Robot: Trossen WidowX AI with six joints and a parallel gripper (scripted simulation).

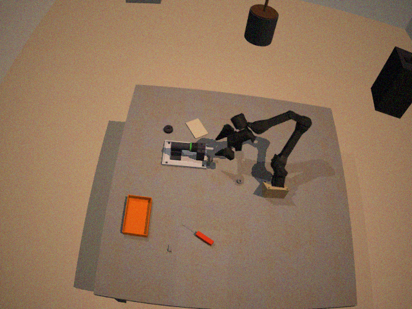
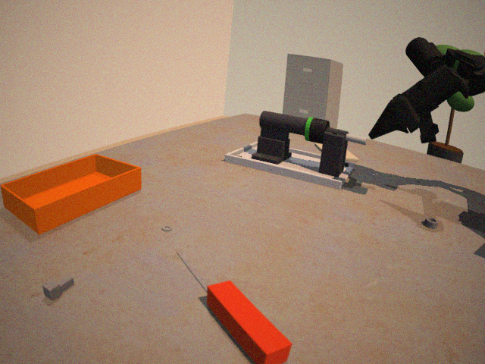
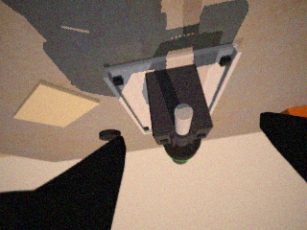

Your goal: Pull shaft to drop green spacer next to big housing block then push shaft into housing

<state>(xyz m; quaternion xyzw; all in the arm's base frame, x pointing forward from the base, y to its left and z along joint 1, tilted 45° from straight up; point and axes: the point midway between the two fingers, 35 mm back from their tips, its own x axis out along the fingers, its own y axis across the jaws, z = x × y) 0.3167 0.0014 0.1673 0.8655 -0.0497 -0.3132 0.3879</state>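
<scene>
Now: gripper tip 8 cm short of the grey shaft, 2 cm above it and 1 cm to the right of it. The rest, counted from my gripper tip: beige card: 16 cm to the right, 13 cm ahead, 9 cm below; dark sleeve: 10 cm ahead, 2 cm to the left, 2 cm below; green spacer: 12 cm ahead, 2 cm to the left, 2 cm below.
</scene>
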